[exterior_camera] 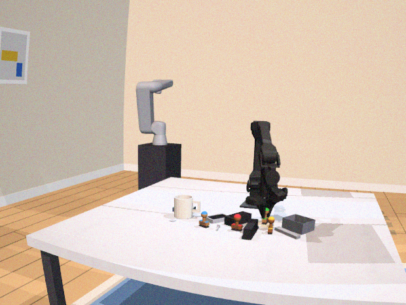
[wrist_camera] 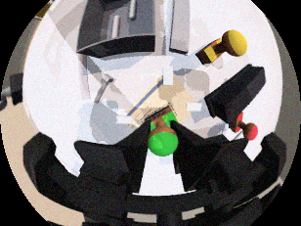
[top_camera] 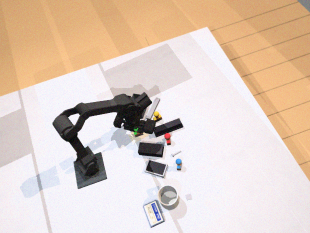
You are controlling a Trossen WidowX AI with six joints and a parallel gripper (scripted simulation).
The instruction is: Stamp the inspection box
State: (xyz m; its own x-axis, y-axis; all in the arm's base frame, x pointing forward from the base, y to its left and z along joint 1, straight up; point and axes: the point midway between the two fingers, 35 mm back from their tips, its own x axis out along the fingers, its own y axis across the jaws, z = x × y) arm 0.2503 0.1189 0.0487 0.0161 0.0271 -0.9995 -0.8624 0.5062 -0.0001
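My gripper tip is right at the green-knobbed stamp. Also, from my gripper tip: yellow-knobbed stamp: 110 mm ahead, 50 mm to the left; black block: 110 mm to the right, 40 mm ahead, 10 mm below; beige card: 30 mm below.
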